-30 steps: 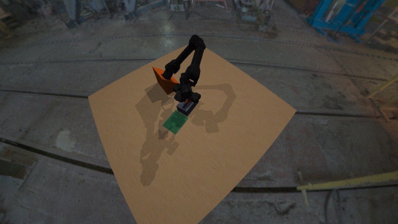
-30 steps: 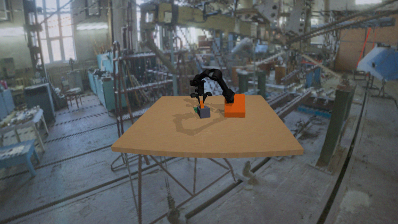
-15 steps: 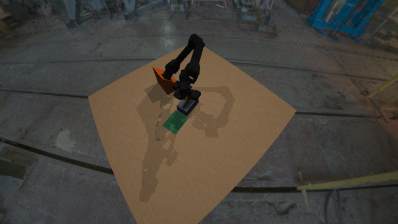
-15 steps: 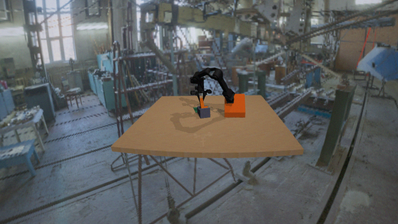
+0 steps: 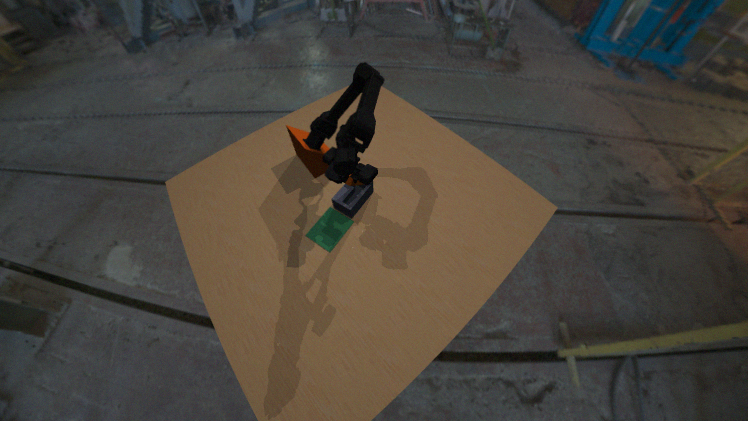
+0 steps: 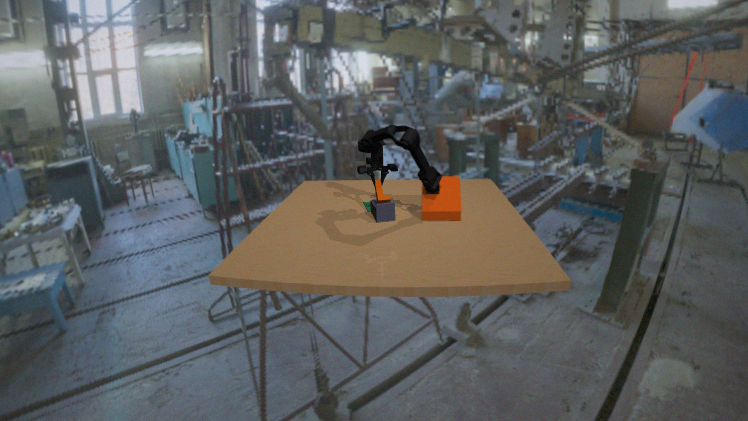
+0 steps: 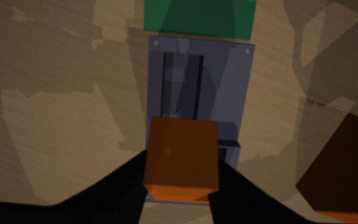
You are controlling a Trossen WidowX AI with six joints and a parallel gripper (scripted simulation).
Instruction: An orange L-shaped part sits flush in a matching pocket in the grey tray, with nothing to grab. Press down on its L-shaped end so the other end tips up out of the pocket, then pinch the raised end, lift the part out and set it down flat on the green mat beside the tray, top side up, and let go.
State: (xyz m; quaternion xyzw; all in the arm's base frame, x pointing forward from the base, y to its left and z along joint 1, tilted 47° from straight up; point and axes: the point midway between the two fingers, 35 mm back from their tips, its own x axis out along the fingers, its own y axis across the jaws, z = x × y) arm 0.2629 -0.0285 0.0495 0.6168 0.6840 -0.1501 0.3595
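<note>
My gripper tip is now 170 mm above the green mat, 140 mm to the left of it and 30 mm short of it. Also, from my gripper tip: orange L-shaped part 30 mm to the left, 30 mm below, 20 mm behind.
</note>
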